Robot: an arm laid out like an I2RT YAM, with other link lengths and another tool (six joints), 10 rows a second.
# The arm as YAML. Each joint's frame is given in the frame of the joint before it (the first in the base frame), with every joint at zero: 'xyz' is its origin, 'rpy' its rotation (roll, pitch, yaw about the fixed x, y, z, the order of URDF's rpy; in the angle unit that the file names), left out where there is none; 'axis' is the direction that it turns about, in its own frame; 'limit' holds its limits. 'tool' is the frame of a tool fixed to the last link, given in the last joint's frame.
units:
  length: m
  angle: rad
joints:
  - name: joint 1
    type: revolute
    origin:
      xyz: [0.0, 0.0, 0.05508]
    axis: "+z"
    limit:
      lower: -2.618
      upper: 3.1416
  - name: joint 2
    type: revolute
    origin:
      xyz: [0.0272, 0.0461, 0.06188]
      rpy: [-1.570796, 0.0, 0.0]
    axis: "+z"
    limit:
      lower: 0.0
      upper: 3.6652
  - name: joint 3
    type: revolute
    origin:
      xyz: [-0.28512, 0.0, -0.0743]
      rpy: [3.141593, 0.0, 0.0]
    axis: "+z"
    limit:
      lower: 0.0
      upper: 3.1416
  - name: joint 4
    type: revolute
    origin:
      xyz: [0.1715, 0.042, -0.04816]
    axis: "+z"
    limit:
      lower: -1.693
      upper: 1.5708
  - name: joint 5
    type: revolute
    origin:
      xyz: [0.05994, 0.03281, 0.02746]
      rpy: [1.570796, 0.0, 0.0]
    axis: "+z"
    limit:
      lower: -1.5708
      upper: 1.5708
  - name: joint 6
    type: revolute
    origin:
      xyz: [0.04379, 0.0, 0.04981]
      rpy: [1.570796, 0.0, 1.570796]
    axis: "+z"
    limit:
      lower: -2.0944
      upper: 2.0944
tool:
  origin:
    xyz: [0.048, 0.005, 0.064]
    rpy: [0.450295, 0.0, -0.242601]
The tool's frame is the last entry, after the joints.
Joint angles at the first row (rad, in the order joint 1, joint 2, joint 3, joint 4, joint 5, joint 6):
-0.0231, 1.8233, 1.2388, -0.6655, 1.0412, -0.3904
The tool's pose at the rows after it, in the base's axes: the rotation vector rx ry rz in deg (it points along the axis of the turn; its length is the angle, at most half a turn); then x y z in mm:
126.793, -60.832, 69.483, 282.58, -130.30, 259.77
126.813, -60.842, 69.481, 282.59, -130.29, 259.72
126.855, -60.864, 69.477, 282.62, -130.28, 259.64
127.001, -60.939, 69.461, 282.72, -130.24, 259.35
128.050, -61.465, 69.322, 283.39, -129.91, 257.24
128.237, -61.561, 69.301, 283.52, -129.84, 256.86
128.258, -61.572, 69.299, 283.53, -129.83, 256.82
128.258, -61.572, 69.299, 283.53, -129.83, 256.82
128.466, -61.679, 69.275, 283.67, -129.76, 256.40
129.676, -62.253, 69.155, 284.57, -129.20, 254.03
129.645, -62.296, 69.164, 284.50, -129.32, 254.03
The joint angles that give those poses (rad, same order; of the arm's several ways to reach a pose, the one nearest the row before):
-0.0235, 1.8233, 1.2389, -0.6659, 1.0233, -0.3905
-0.0235, 1.8233, 1.2388, -0.6658, 1.0229, -0.3904
-0.0235, 1.8233, 1.2388, -0.6658, 1.0222, -0.3905
-0.0235, 1.8233, 1.2389, -0.6659, 1.0195, -0.3905
-0.0235, 1.8232, 1.2388, -0.6662, 1.0004, -0.3905
-0.0235, 1.8233, 1.2388, -0.6662, 0.9970, -0.3904
-0.0234, 1.8233, 1.2388, -0.6663, 0.9966, -0.3904
-0.0234, 1.8233, 1.2388, -0.6663, 0.9966, -0.3904
-0.0235, 1.8233, 1.2388, -0.6662, 0.9928, -0.3904
-0.0231, 1.8233, 1.2388, -0.6659, 0.9711, -0.3908
-0.0235, 1.8232, 1.2388, -0.6658, 0.9710, -0.3905

